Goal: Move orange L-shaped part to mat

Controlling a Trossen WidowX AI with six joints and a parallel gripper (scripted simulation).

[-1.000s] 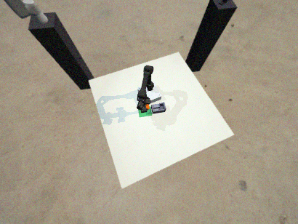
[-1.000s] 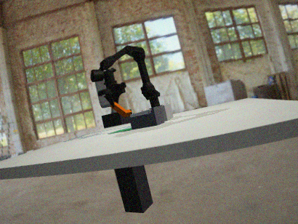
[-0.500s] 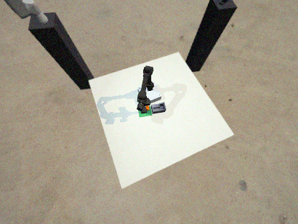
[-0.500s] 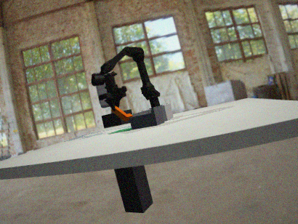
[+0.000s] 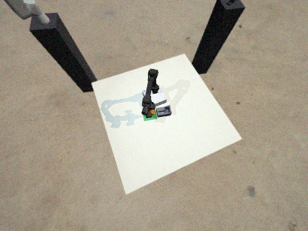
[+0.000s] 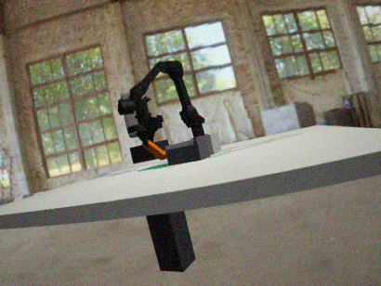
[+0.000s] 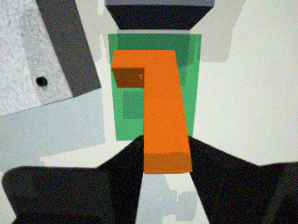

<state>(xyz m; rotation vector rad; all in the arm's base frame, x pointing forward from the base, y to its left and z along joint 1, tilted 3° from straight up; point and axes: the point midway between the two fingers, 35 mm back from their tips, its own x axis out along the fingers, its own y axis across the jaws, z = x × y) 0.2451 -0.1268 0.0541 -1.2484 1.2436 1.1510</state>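
Now: gripper tip 2 cm to the right of the green mat and 11 cm above it. Also, from my gripper tip: orange L-shaped part: 1 cm behind, 4 cm to the left, 3 cm below.
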